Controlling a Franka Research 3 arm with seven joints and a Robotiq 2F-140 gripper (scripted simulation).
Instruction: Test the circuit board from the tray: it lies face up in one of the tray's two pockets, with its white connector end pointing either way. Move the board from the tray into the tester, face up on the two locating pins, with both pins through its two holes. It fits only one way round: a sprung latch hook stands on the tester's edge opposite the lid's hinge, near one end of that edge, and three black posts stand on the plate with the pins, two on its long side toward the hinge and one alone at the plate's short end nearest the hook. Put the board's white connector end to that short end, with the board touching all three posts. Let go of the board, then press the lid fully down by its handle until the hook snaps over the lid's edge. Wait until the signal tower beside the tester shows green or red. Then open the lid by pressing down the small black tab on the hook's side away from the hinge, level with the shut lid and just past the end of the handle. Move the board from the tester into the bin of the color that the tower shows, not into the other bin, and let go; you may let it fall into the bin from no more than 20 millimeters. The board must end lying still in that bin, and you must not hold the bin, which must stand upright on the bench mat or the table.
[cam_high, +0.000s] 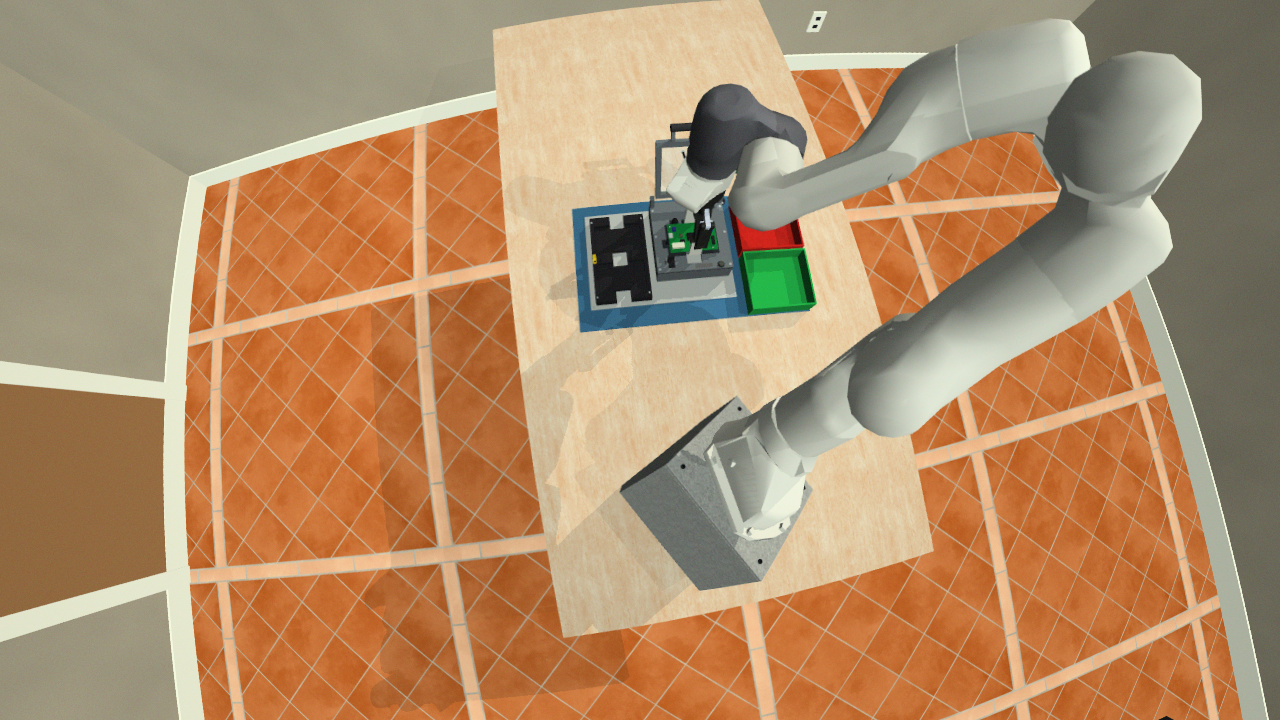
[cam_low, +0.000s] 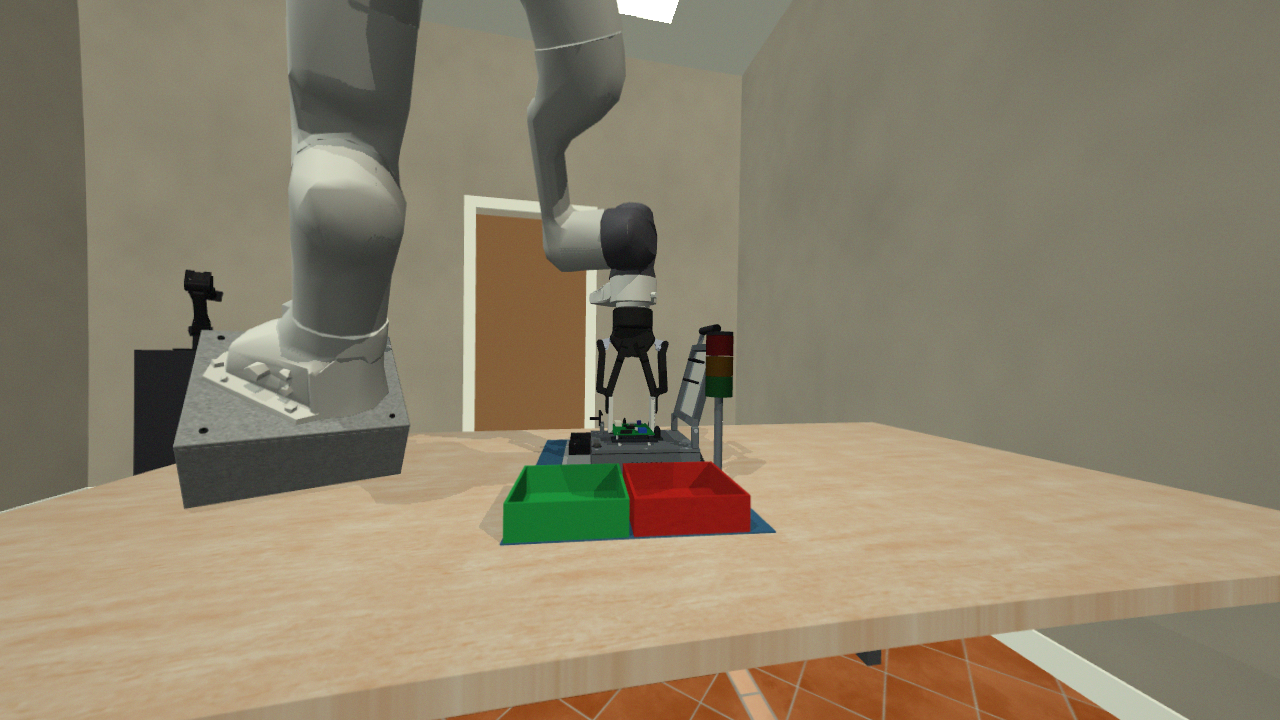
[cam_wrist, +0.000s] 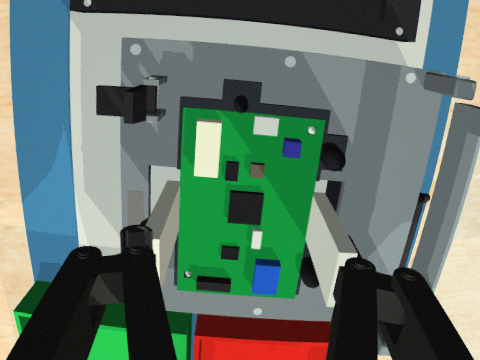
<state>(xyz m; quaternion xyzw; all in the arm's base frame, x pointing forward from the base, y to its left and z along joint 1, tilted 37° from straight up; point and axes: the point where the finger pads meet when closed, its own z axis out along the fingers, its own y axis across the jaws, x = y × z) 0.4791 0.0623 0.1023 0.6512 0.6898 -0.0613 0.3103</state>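
Now: hand 2 cm above the green circuit board. From my hand the other things lie so: latch hook 6 cm to the left, 6 cm behind, 1 cm below; then tester plate 3 cm below, 1 cm to the left, 1 cm ahead; then tester lid 12 cm ahead, 8 cm above, 1 cm to the right.
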